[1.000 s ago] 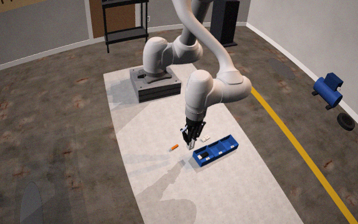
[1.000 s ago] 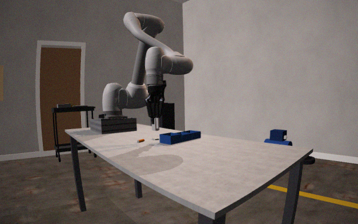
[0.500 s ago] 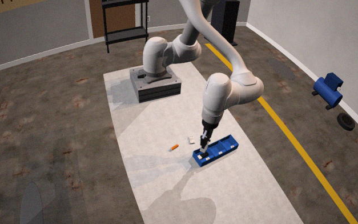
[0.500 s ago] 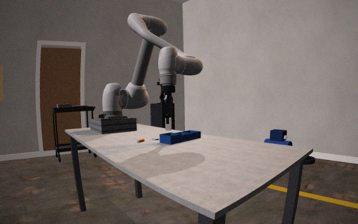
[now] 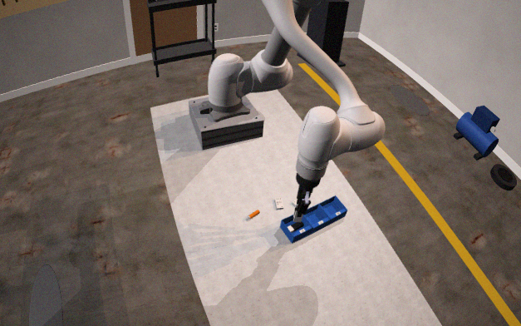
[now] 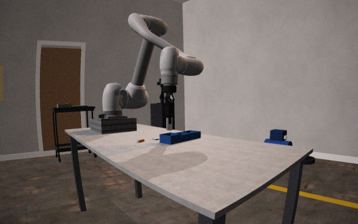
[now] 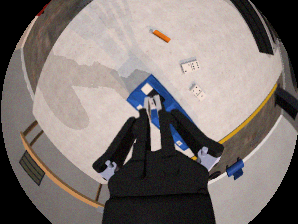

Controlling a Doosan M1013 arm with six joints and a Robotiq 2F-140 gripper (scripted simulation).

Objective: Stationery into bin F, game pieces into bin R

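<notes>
My hand is 3 cm above the grey-white piece. From my hand the other things lie so: orange cylinder (12 cm behind, 10 cm to the right, 9 cm below); then white domino tile (10 cm behind, 8 cm to the left, 10 cm below); then black piece (1 cm to the right, 9 cm below).
</notes>
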